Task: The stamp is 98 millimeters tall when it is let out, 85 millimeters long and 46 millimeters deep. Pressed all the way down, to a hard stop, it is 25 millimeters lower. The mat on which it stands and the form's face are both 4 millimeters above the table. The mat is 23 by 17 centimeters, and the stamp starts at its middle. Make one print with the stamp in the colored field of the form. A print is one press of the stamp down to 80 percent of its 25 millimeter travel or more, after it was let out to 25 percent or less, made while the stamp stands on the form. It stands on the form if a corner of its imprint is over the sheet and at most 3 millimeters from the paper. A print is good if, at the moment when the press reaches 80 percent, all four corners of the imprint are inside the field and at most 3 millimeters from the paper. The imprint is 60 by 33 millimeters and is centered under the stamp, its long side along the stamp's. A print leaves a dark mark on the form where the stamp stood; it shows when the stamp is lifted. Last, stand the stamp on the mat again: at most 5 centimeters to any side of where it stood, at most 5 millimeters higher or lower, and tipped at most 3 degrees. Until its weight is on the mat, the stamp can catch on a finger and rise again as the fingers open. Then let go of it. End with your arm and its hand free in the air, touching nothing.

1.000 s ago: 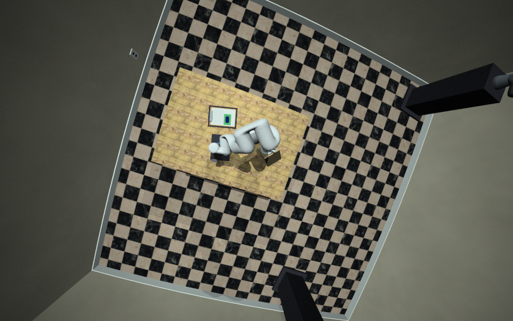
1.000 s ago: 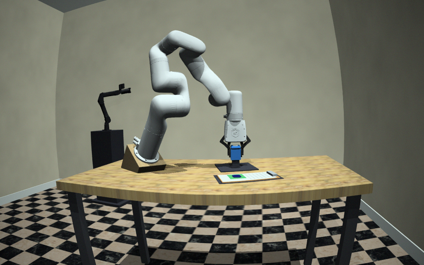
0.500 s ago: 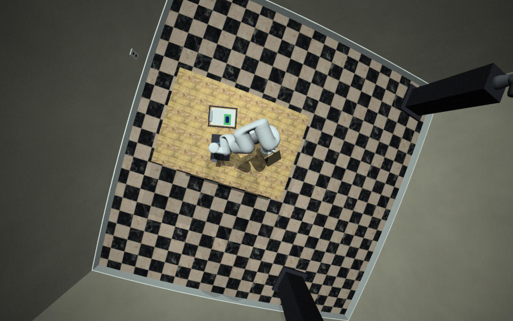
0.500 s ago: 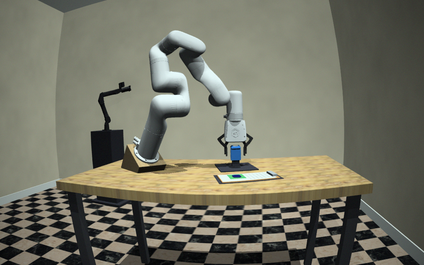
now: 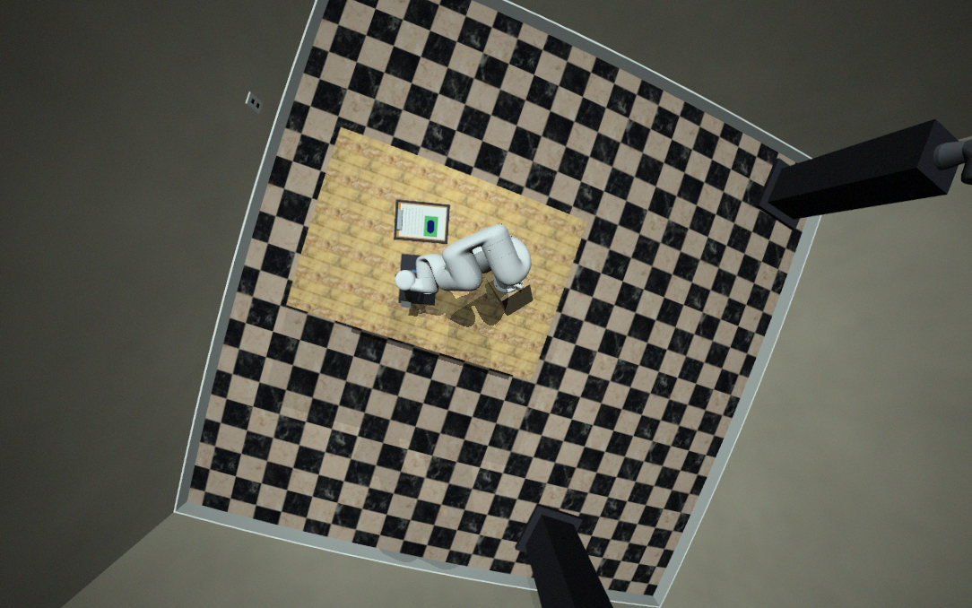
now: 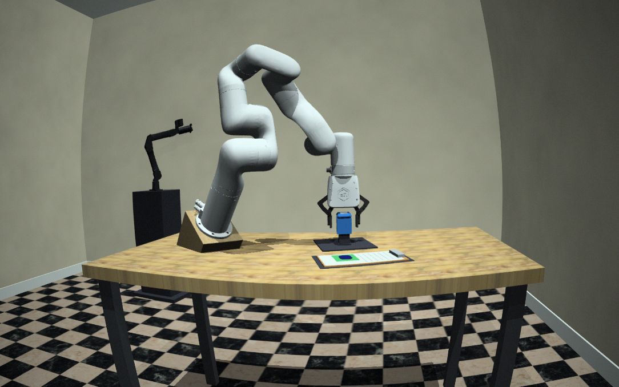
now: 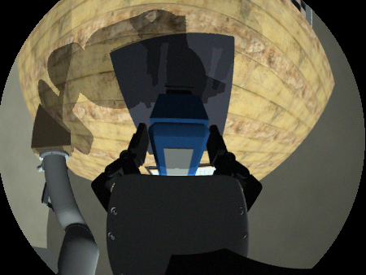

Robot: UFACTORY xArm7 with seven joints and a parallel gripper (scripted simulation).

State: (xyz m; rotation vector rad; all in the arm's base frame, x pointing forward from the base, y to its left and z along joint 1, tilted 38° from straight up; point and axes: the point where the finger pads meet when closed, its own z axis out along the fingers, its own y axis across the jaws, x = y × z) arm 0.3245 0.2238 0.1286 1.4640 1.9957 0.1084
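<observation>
Right now my hand is 2 cm above the blue stamp. Also, from my hand: dark mat (7 cm below).
</observation>
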